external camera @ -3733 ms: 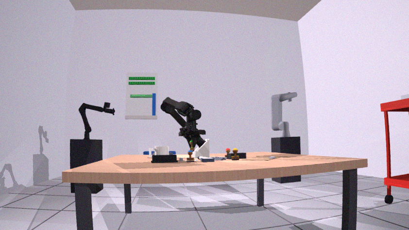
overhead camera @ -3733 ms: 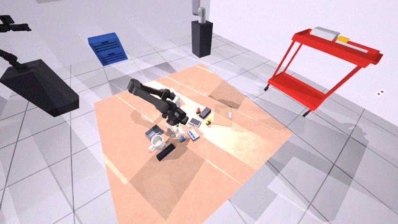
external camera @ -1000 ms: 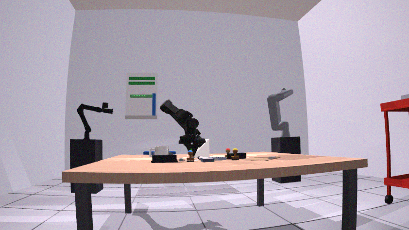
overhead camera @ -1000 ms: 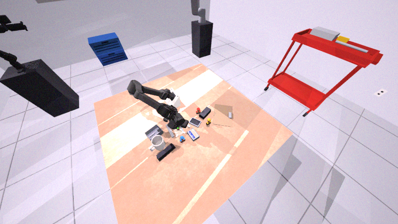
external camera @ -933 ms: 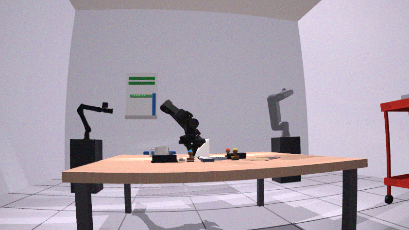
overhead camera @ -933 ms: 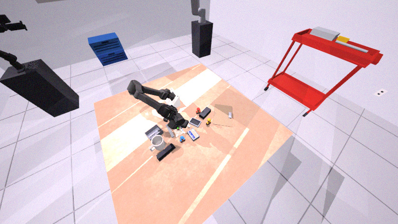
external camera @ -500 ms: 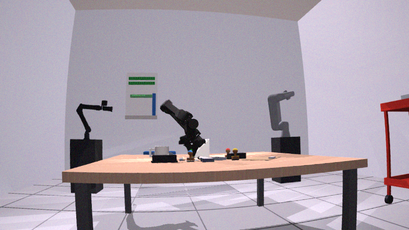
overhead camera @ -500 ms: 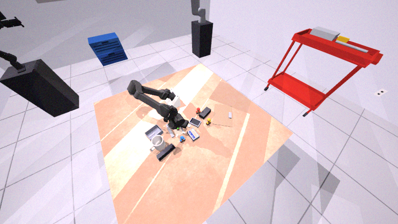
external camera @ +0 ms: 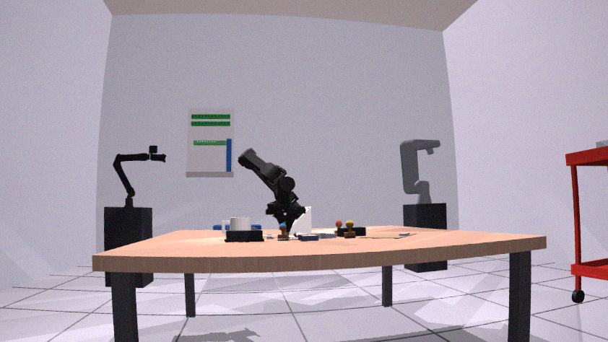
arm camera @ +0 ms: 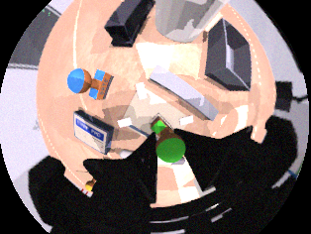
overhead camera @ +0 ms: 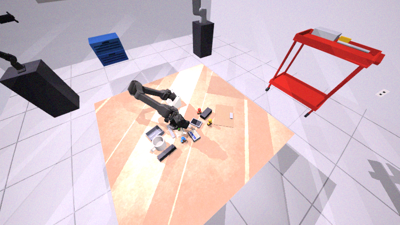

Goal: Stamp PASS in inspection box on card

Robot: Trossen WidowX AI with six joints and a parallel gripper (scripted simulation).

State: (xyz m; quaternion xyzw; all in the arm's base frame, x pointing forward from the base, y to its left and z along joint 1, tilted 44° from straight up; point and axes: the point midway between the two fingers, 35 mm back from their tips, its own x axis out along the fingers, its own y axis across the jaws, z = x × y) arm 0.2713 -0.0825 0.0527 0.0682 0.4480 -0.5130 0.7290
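My gripper tip is now right at the green-knobbed stamp. Round my gripper tip: white card 3 cm below, 1 cm ahead; blue-knobbed stamp 12 cm ahead, 2 cm to the right; blue-and-white flat pad 12 cm ahead, 7 cm to the left, 1 cm below.
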